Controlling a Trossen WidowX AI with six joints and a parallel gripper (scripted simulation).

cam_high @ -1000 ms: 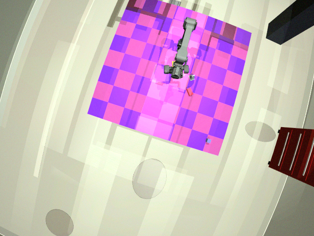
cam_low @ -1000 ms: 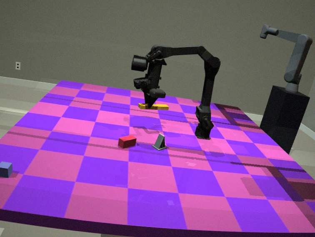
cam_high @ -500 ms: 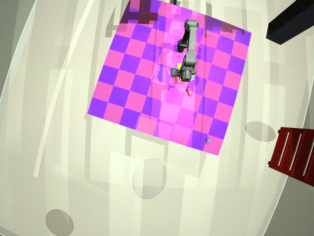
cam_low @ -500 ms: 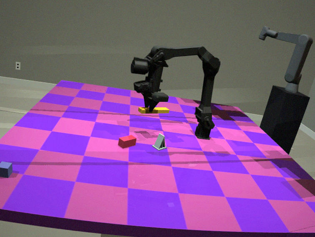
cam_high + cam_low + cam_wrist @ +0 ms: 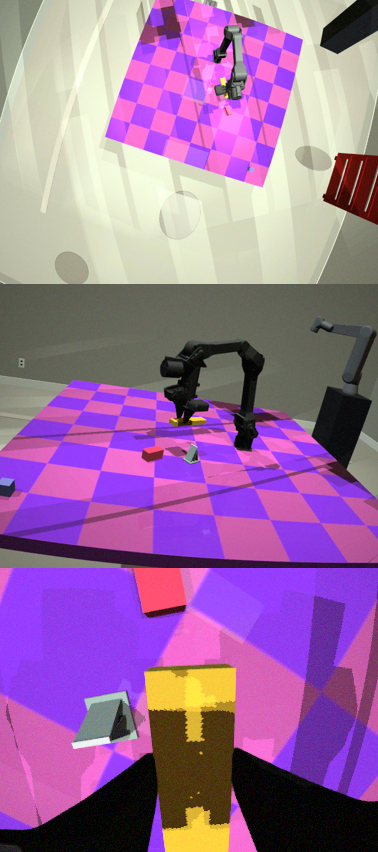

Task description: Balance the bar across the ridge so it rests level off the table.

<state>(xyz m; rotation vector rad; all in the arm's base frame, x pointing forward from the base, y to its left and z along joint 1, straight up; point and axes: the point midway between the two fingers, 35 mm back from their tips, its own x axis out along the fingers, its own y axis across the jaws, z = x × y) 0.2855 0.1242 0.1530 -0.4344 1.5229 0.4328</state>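
Right now my gripper tip is 10 cm above the red block, 9 cm short of it and 7 cm to the right of it. The rest, counted from my gripper tip: blue cube: 45 cm ahead, 38 cm to the left, 10 cm below; yellow bar: 3 cm behind, 2 cm to the right.
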